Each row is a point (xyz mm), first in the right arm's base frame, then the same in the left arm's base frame.
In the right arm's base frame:
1: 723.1 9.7 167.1
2: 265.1 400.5 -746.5
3: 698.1 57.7 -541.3
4: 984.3 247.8 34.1
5: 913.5 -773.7 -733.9
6: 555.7 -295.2 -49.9
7: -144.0 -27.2 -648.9
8: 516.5 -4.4 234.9
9: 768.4 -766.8 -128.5
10: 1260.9 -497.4 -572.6
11: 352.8 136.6 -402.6
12: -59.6 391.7 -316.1
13: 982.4 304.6 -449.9
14: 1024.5 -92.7 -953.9
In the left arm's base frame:
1: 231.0 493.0 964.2
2: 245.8 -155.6 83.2
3: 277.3 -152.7 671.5
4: 588.0 370.3 952.9
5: -182.6 -600.0 1274.2
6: -98.1 248.7 961.8
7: -349.3 -81.4 96.9
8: 78.6 600.6 851.7
9: -299.1 2.8 1377.8
10: 249.1 -456.8 1401.3
11: 97.0 77.6 428.3
12: 3.3 320.4 10.1
13: 647.5 -68.2 748.6
14: 402.8 -654.0 851.3

